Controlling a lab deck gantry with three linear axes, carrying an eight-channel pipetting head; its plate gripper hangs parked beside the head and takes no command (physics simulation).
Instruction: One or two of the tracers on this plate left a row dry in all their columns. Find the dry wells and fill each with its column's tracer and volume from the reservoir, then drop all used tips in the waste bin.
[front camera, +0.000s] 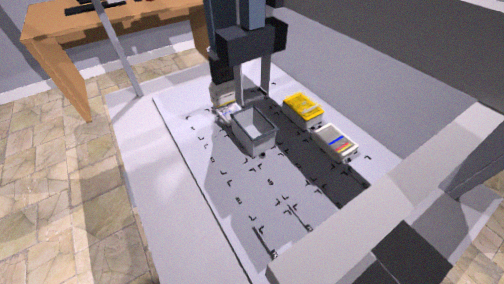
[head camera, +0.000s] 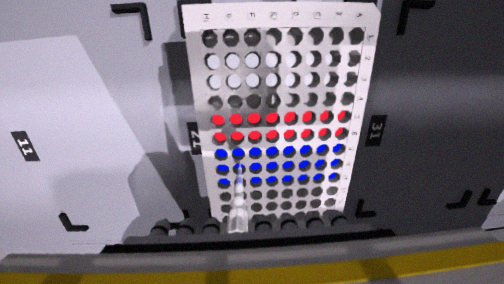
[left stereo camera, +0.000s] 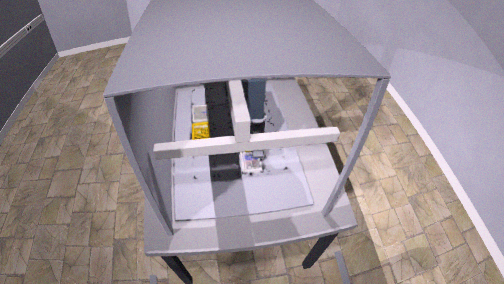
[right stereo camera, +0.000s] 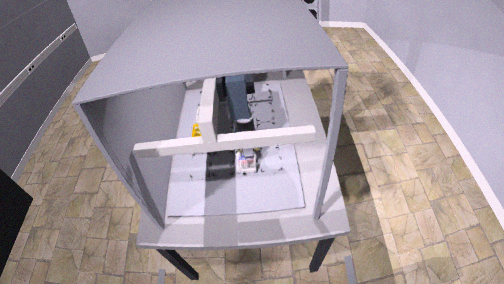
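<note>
The white plate (head camera: 280, 11) (left stereo camera: 252, 170) (right stereo camera: 246, 170) lies under the head. In the head camera, columns 2 and 3 show white, 5 and 6 red, 7 to 9 blue. One channel carries a clear tip (head camera: 238, 202) over row G, with faint blue low in it. G7 and G8 show blue; G9 is hidden behind the tip. The other channels in view are bare. The grey waste bin (front camera: 262, 145) stands beside the plate. The reservoir (front camera: 336, 141) (left stereo camera: 199, 113) shows blue, red and yellow troughs. My parked gripper (front camera: 254, 99) hangs open, empty, fingers apart.
The yellow tip rack (front camera: 301, 106) (left stereo camera: 200, 131) (right stereo camera: 196, 130) stands next to the reservoir. The gantry beam (left stereo camera: 290, 137) (right stereo camera: 275, 135) crosses above the deck. A grey enclosure post (left stereo camera: 357, 145) (right stereo camera: 331, 145) stands at the right. A wooden desk (front camera: 150, 19) stands behind the deck.
</note>
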